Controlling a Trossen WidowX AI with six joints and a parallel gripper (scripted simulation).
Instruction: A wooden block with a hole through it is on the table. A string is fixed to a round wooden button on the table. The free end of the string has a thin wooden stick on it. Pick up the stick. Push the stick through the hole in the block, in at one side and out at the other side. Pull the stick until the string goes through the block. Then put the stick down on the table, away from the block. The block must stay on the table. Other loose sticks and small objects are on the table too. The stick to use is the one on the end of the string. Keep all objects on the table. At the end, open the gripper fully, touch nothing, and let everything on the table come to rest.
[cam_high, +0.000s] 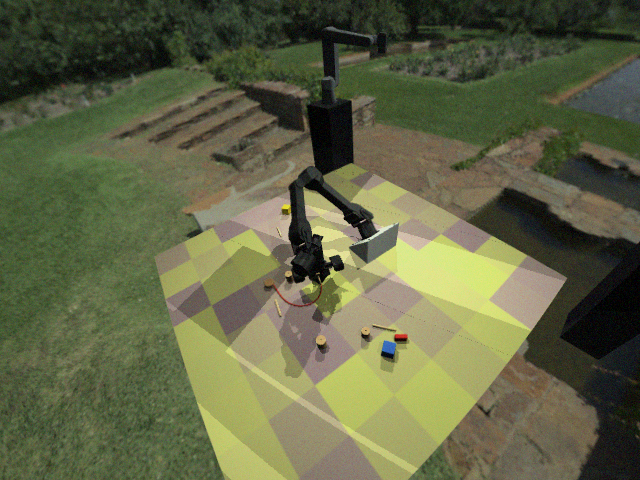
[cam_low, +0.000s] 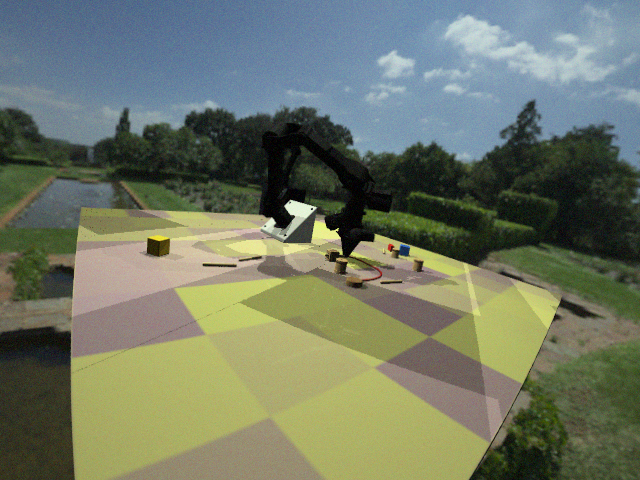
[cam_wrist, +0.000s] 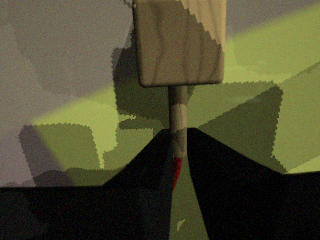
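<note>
My gripper tip is now 20 mm past the wooden block and 40 mm to the left of it. Round my gripper tip: round wooden button 140 mm ahead, 150 mm to the right, 10 mm below; then blue cube 30 mm ahead, 350 mm to the left, 10 mm above; then wooden cylinder 70 mm ahead, 110 mm to the right.
</note>
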